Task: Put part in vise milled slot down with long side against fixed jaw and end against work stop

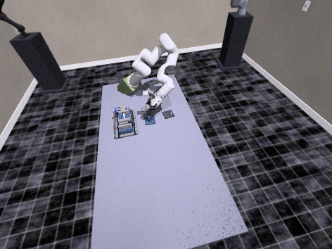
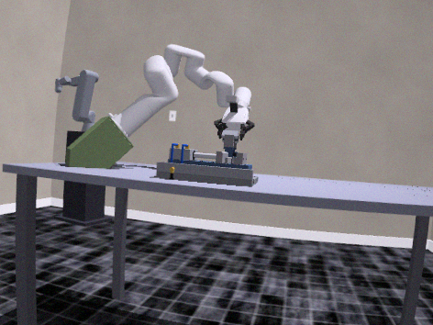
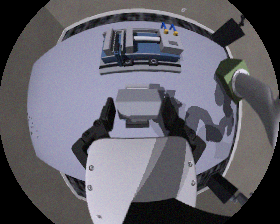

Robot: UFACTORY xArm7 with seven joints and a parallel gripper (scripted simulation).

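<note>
The part lies 10 mm to the right of my hand and 10 mm below it. From my hand the other things lie so: air cylinder (80 mm behind, 230 mm to the right, 90 mm below); blue vise bed (10 mm ahead, 220 mm to the right, 120 mm below).
</note>
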